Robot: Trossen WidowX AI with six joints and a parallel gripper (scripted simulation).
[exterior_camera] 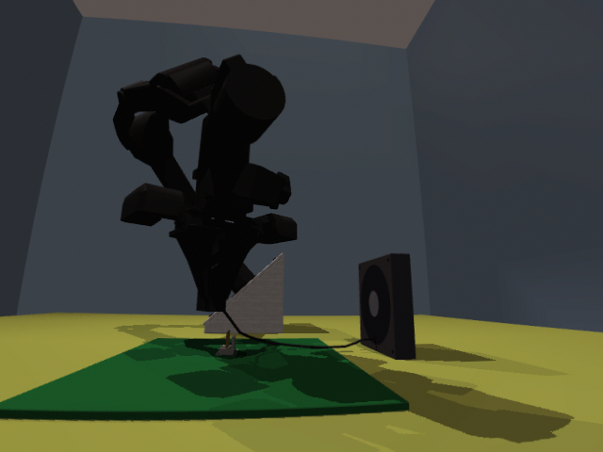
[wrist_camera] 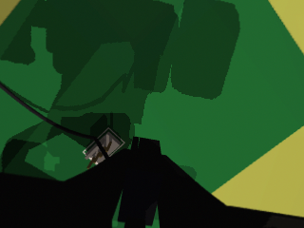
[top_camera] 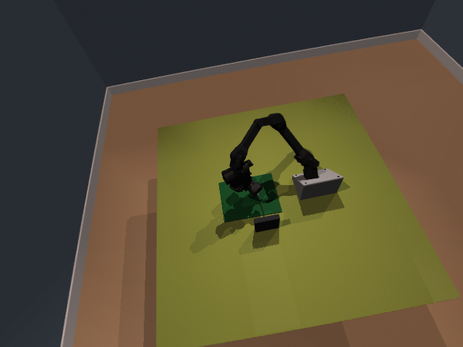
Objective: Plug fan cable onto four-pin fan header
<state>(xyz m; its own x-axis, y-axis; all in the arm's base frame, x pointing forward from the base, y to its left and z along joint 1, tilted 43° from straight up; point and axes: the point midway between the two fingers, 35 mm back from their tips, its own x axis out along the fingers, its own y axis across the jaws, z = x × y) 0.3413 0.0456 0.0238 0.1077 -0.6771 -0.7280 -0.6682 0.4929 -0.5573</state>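
My gripper tip is 5 cm past the white four-pin header, 1 cm to the right of it and 6 cm above it. Also, from my gripper tip: black fan (9 cm behind, 20 cm to the left); green board (1 cm behind, 2 cm to the left, 8 cm below); black plug (1 cm behind, 1 cm above).
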